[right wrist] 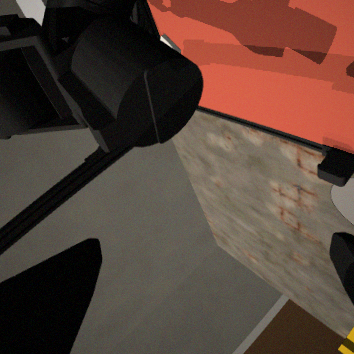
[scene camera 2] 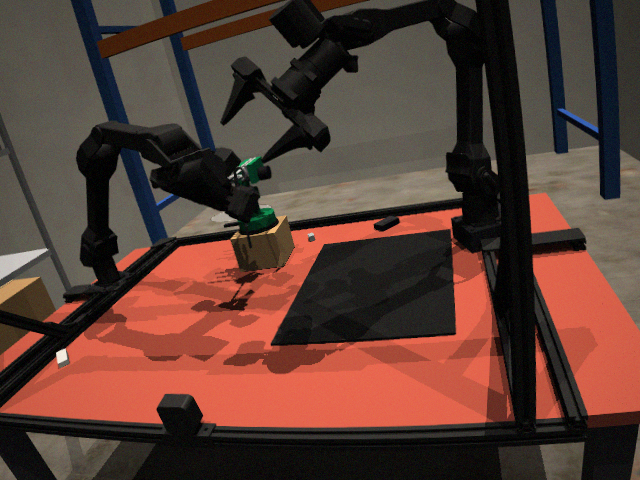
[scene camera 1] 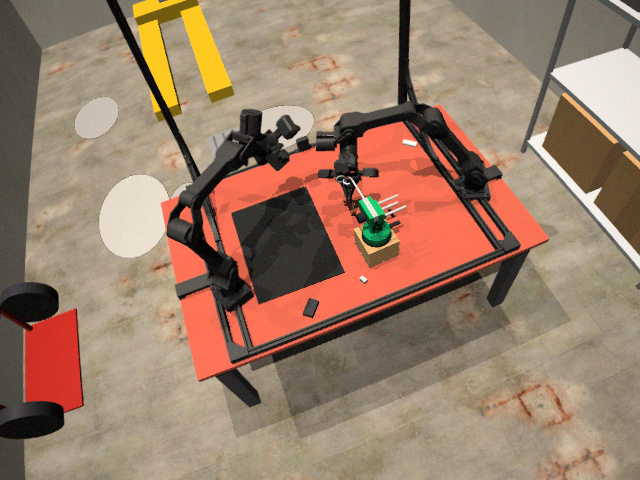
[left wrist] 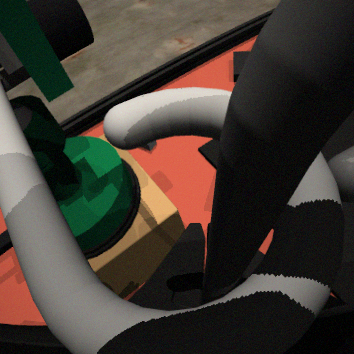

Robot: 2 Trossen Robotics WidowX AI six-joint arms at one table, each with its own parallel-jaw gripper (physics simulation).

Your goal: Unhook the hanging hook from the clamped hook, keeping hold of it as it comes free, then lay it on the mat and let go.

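Pixels of known places: left gripper, fingertip midpoint: point(scene camera 1: 348, 200) point(left wrist: 202, 233); right gripper, fingertip midpoint: point(right wrist: 215, 247) point(scene camera 2: 241, 142) point(scene camera 1: 291, 136); left arm's base at its link origin: point(scene camera 2: 110, 280) point(scene camera 1: 474, 186); right arm's base at its link origin: point(scene camera 2: 482, 219) point(scene camera 1: 230, 289).
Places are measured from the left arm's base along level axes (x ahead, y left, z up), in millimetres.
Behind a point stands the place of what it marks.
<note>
The clamped hook point(scene camera 1: 357, 188) {x 410, y 162, z 211 mm} point(left wrist: 30, 225) reaches from the green clamp point(scene camera 1: 373, 207) {x 365, y 238, z 213 mm} point(scene camera 2: 251, 169) {x 405, y 211, z 202 mm}; its curve fills the lower left wrist view. The hanging hook point(left wrist: 344, 171) shows partly at that view's right edge, in shade, and overlaps the clamped hook's bend; their exact contact is hidden. My left gripper point(scene camera 1: 349, 198) {x 442, y 150, z 138 mm} point(left wrist: 202, 233) {x 442, y 150, z 138 mm} points down beside the bends, shut on the hanging hook, the grip itself mostly hidden. My right gripper point(scene camera 2: 244, 142) {x 606, y 11, z 297 mm} point(right wrist: 215, 247) {x 606, y 11, z 297 mm} is open and empty, high above the table. The black mat point(scene camera 1: 289, 258) {x 652, y 258, z -21 mm} point(scene camera 2: 413, 310) {x 800, y 93, z -21 mm} lies flat, apart from the hooks.
The clamp's green round base point(scene camera 1: 376, 235) {x 358, y 253, z 89 mm} point(scene camera 2: 260, 221) {x 394, y 205, z 83 mm} stands on a wooden block point(scene camera 1: 380, 254) {x 348, y 286, z 29 mm} point(scene camera 2: 266, 251) {x 402, y 190, z 16 mm} beside the mat. A small white block point(scene camera 1: 363, 279) {x 405, y 352, z -12 mm} point(scene camera 2: 310, 237) {x 411, y 338, z -16 mm} and a dark block point(scene camera 1: 310, 307) {x 571, y 445, z -12 mm} point(scene camera 2: 386, 223) {x 581, y 426, z -12 mm} lie near the table's edge. Another white block point(scene camera 1: 409, 142) {x 208, y -249, z -16 mm} point(scene camera 2: 62, 357) {x 217, y -252, z -16 mm} lies farther off.
</note>
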